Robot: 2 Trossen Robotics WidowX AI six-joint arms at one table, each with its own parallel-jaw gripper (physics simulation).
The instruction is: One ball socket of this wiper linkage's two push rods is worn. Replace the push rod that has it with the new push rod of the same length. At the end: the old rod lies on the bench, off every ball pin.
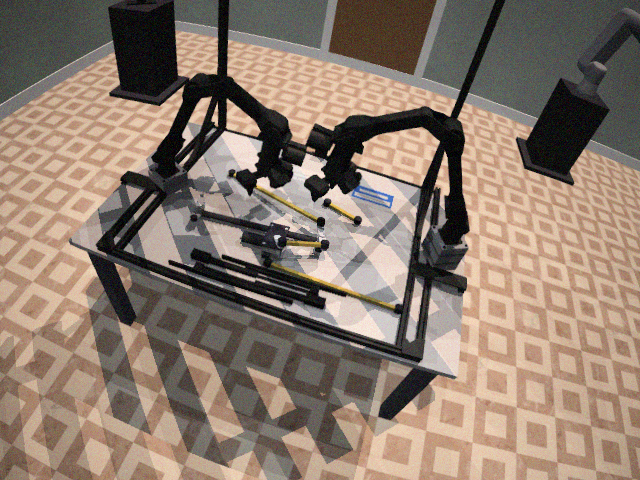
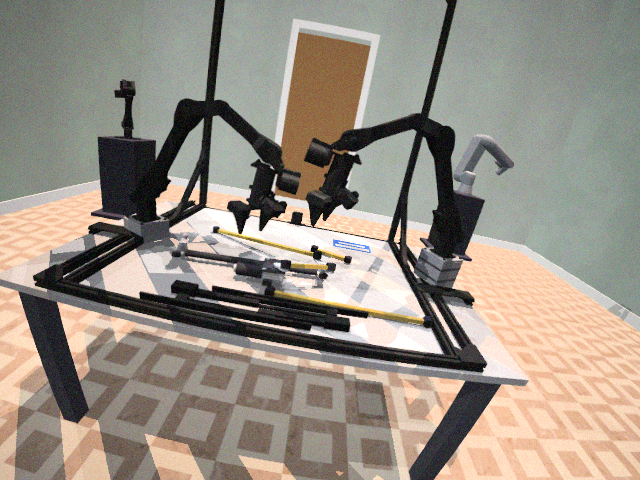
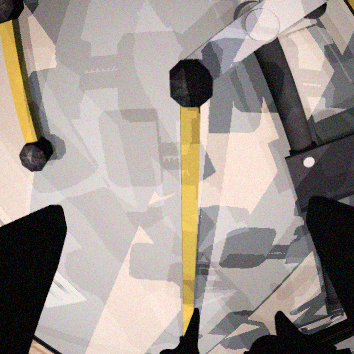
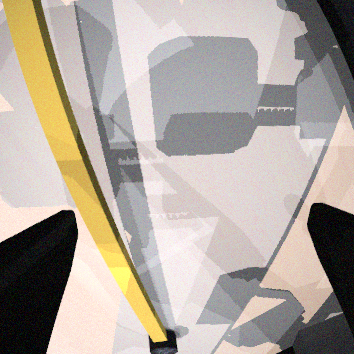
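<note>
A long yellow push rod (image 1: 289,202) (image 2: 268,242) (image 3: 190,200) (image 4: 82,170) slants across the bench behind the wiper linkage (image 1: 227,219) (image 2: 217,255) (image 3: 285,95). Its right end is at the tip of a silver lever; its other end is clear of the linkage. A short yellow rod (image 1: 303,243) (image 2: 309,266) is on the linkage. A loose short rod (image 1: 342,211) (image 2: 333,254) (image 3: 20,90) and a long front rod (image 1: 333,285) (image 2: 351,306) lie apart. My left gripper (image 1: 327,195) (image 2: 319,222) (image 3: 187,215) is open above the long rod's right part. My right gripper (image 1: 262,189) (image 2: 251,230) (image 4: 196,220) is open above its left part. Socket wear cannot be told.
Several black bars (image 1: 316,300) (image 2: 338,323) lie in front of the linkage, beside the front rod. A blue outlined rectangle (image 1: 374,191) (image 2: 351,242) marks the back right of the bench. A dark frame surrounds the work area. The two arms' wrists are close together.
</note>
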